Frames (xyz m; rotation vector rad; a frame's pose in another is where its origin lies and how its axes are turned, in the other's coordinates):
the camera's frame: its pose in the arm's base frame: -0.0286 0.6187 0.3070 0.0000 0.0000 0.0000
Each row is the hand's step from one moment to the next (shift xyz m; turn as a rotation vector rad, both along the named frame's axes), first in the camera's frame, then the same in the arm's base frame.
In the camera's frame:
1: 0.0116 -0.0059 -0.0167 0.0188 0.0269 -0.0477
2: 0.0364 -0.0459 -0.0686 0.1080 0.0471 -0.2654
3: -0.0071 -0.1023 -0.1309 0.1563 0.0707 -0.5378
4: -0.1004 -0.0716 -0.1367 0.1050 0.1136 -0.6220
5: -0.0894 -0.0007 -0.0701 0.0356 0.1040 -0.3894
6: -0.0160 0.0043 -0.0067 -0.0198 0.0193 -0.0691
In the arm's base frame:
1: 0.0116 -0.0059 -0.0167 0.0188 0.0269 -0.0477
2: 0.0364 -0.0459 -0.0686 0.1080 0.0471 -0.2654
3: -0.0071 -0.1023 -0.1309 0.1563 0.0707 -0.5378
4: -0.1004 -0.0716 -0.1367 0.1050 0.1136 -0.6220
5: -0.0894 -0.0007 -0.0701 0.0356 0.1040 -0.3894
6: -0.0160 0.0043 -0.0067 -0.0198 0.0193 -0.0691

